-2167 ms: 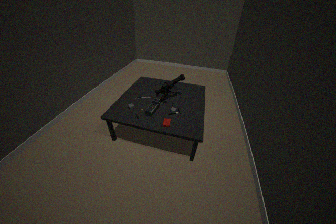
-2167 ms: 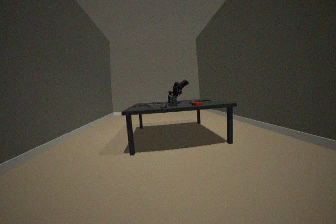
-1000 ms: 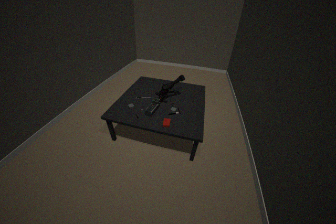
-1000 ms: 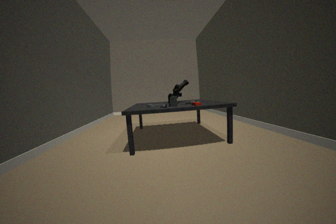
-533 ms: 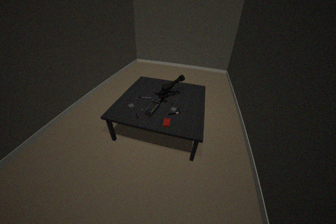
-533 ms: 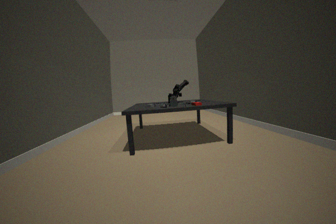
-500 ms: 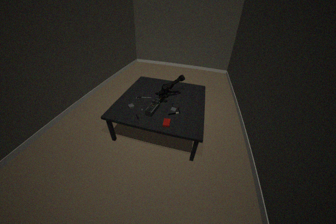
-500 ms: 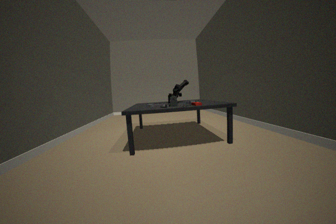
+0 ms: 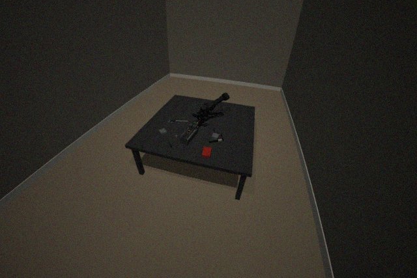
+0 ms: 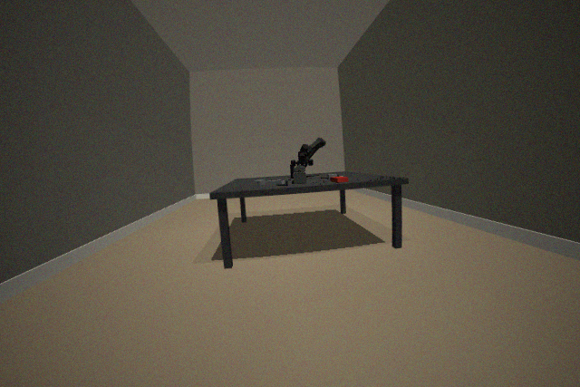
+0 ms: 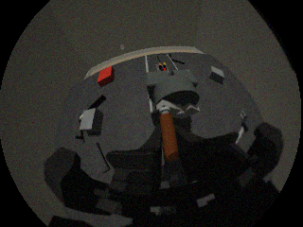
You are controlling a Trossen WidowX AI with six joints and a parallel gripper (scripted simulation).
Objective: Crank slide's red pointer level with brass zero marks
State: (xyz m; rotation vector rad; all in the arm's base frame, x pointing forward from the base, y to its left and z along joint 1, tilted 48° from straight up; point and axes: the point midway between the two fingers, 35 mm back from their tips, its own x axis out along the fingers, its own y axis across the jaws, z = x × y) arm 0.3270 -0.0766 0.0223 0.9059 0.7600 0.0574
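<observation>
Now: the red pointer 12 cm ahead of my gripper tip and 6 cm to the right of it. The rest, counted from my gripper tip: crank handle 2 cm behind, 2 cm above.
</observation>
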